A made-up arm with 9 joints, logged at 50 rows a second.
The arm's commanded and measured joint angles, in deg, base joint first. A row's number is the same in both.
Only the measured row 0 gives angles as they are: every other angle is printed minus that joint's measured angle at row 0.
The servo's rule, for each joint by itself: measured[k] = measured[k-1] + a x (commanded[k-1-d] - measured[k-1]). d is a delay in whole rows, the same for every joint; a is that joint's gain. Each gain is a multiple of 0.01, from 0.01 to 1. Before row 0 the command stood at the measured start. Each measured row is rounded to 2 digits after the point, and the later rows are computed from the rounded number. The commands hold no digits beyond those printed.
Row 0, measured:
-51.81, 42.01, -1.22, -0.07, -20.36, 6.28, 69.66, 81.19, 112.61
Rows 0 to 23, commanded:
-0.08, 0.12, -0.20, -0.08, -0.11, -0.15, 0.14, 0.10, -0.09
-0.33, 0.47, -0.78, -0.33, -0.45, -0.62, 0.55, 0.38, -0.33
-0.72, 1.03, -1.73, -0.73, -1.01, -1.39, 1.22, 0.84, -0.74
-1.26, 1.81, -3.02, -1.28, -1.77, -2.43, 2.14, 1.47, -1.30
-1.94, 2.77, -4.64, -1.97, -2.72, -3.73, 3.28, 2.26, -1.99
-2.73, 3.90, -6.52, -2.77, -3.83, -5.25, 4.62, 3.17, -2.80
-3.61, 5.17, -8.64, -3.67, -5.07, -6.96, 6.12, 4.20, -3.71
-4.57, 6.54, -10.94, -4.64, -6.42, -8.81, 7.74, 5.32, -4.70
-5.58, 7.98, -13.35, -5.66, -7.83, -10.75, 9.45, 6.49, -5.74
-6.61, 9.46, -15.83, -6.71, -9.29, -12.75, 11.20, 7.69, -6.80
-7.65, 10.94, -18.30, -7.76, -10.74, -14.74, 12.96, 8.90, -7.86
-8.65, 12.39, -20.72, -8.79, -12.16, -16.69, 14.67, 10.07, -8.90
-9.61, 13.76, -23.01, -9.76, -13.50, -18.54, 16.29, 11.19, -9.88
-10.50, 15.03, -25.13, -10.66, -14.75, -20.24, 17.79, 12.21, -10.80
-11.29, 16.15, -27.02, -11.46, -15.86, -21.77, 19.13, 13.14, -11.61
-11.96, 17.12, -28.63, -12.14, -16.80, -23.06, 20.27, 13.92, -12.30
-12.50, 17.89, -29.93, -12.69, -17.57, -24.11, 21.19, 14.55, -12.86
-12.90, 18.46, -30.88, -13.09, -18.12, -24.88, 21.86, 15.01, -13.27
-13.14, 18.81, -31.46, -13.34, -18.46, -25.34, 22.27, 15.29, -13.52
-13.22, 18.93, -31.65, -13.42, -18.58, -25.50, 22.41, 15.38, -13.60
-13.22, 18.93, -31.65, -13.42, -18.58, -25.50, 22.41, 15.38, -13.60
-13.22, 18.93, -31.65, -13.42, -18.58, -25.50, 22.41, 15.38, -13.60
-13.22, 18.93, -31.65, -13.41, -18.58, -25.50, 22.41, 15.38, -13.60
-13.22, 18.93, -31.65, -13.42, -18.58, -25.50, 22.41, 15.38, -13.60
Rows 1 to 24, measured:
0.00, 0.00, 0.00, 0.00, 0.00, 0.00, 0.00, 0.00, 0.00
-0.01, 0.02, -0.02, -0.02, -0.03, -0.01, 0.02, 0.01, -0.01
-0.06, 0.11, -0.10, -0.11, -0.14, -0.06, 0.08, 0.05, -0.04
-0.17, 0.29, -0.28, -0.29, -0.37, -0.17, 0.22, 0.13, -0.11
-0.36, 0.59, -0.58, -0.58, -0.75, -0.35, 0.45, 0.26, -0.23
-0.63, 1.03, -1.03, -0.98, -1.28, -0.62, 0.79, 0.46, -0.41
-0.99, 1.60, -1.63, -1.50, -1.97, -0.99, 1.25, 0.73, -0.65
-1.44, 2.31, -2.40, -2.13, -2.81, -1.47, 1.83, 1.08, -0.96
-1.97, 3.16, -3.34, -2.86, -3.78, -2.06, 2.54, 1.50, -1.33
-2.58, 4.12, -4.44, -3.67, -4.87, -2.76, 3.37, 2.00, -1.77
-3.27, 5.19, -5.69, -4.55, -6.06, -3.56, 4.31, 2.57, -2.27
-4.01, 6.34, -7.08, -5.48, -7.32, -4.45, 5.35, 3.20, -2.83
-4.80, 7.55, -8.58, -6.44, -8.63, -5.43, 6.47, 3.89, -3.44
-5.62, 8.79, -10.17, -7.40, -9.94, -6.48, 7.65, 4.62, -4.08
-6.45, 10.04, -11.82, -8.35, -11.24, -7.58, 8.87, 5.38, -4.75
-7.27, 11.26, -13.49, -9.25, -12.49, -8.72, 10.10, 6.16, -5.44
-8.07, 12.43, -15.16, -10.09, -13.65, -9.87, 11.32, 6.94, -6.13
-8.82, 13.52, -16.78, -10.84, -14.71, -11.01, 12.50, 7.70, -6.80
-9.51, 14.51, -18.33, -11.49, -15.63, -12.12, 13.62, 8.43, -7.45
-10.13, 15.37, -19.77, -12.03, -16.39, -13.18, 14.66, 9.12, -8.06
-10.66, 16.08, -21.08, -12.43, -16.98, -14.17, 15.59, 9.75, -8.61
-11.10, 16.65, -22.24, -12.72, -17.41, -15.08, 16.41, 10.31, -9.11
-11.46, 17.11, -23.28, -12.92, -17.73, -15.91, 17.13, 10.82, -9.56
-11.76, 17.47, -24.20, -13.06, -17.96, -16.68, 17.76, 11.28, -9.96
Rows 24 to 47, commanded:
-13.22, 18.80, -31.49, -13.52, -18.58, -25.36, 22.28, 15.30, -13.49
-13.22, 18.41, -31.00, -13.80, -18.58, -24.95, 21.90, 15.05, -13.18
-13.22, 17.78, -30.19, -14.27, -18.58, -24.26, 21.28, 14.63, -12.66
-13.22, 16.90, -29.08, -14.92, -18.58, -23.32, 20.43, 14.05, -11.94
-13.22, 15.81, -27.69, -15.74, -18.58, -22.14, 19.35, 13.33, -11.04
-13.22, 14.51, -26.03, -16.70, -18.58, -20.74, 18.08, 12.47, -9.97
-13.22, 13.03, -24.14, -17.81, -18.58, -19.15, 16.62, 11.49, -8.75
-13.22, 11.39, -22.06, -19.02, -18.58, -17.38, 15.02, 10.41, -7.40
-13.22, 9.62, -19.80, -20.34, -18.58, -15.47, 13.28, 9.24, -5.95
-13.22, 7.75, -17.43, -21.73, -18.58, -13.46, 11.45, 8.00, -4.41
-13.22, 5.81, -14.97, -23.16, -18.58, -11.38, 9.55, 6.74, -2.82
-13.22, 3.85, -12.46, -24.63, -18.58, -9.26, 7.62, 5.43, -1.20
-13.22, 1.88, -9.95, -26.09, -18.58, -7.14, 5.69, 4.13, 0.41
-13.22, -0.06, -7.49, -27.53, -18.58, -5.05, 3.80, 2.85, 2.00
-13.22, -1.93, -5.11, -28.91, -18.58, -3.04, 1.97, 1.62, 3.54
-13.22, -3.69, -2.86, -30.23, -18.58, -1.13, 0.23, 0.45, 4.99
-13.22, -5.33, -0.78, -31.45, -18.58, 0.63, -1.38, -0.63, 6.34
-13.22, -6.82, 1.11, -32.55, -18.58, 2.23, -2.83, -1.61, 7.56
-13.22, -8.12, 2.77, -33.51, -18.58, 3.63, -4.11, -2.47, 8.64
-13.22, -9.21, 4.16, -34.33, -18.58, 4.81, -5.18, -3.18, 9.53
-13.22, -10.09, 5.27, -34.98, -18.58, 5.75, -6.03, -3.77, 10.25
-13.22, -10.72, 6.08, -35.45, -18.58, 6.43, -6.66, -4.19, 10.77
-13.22, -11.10, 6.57, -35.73, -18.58, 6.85, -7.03, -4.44, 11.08
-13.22, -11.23, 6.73, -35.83, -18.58, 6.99, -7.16, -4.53, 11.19
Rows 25 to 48, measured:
-12.01, 17.76, -25.02, -13.16, -18.13, -17.39, 18.32, 11.69, -10.32
-12.22, 17.97, -25.73, -13.26, -18.25, -18.03, 18.80, 12.05, -10.64
-12.39, 18.06, -26.31, -13.42, -18.34, -18.58, 19.17, 12.35, -10.89
-12.53, 18.00, -26.74, -13.67, -18.40, -19.03, 19.42, 12.58, -11.07
-12.65, 17.78, -27.00, -14.03, -18.45, -19.37, 19.54, 12.73, -11.16
-12.75, 17.39, -27.08, -14.53, -18.49, -19.59, 19.52, 12.79, -11.15
-12.83, 16.81, -26.96, -15.16, -18.51, -19.68, 19.35, 12.76, -11.03
-12.90, 16.05, -26.65, -15.93, -18.53, -19.64, 19.02, 12.63, -10.80
-12.95, 15.12, -26.15, -16.83, -18.54, -19.46, 18.54, 12.41, -10.46
-13.00, 14.02, -25.45, -17.85, -18.55, -19.14, 17.91, 12.09, -10.01
-13.04, 12.77, -24.57, -18.98, -18.56, -18.69, 17.13, 11.68, -9.45
-13.07, 11.38, -23.51, -20.19, -18.57, -18.11, 16.22, 11.19, -8.79
-13.10, 9.87, -22.29, -21.48, -18.57, -17.40, 15.19, 10.61, -8.03
-13.12, 8.27, -20.93, -22.82, -18.57, -16.58, 14.05, 9.96, -7.19
-13.14, 6.60, -19.45, -24.19, -18.57, -15.66, 12.82, 9.25, -6.27
-13.15, 4.89, -17.87, -25.56, -18.57, -14.65, 11.52, 8.49, -5.29
-13.16, 3.17, -16.22, -26.91, -18.57, -13.57, 10.17, 7.69, -4.26
-13.17, 1.47, -14.52, -28.23, -18.57, -12.43, 8.78, 6.86, -3.20
-13.18, -0.19, -12.80, -29.48, -18.57, -11.26, 7.39, 6.01, -2.12
-13.19, -1.78, -11.09, -30.65, -18.57, -10.07, 6.01, 5.16, -1.04
-13.20, -3.27, -9.41, -31.72, -18.57, -8.88, 4.67, 4.33, 0.02
-13.20, -4.63, -7.80, -32.67, -18.57, -7.71, 3.39, 3.52, 1.04
-13.20, -5.85, -6.27, -33.48, -18.57, -6.58, 2.18, 2.75, 2.01
-13.20, -6.90, -4.86, -34.13, -18.57, -5.51, 1.07, 2.03, 2.92

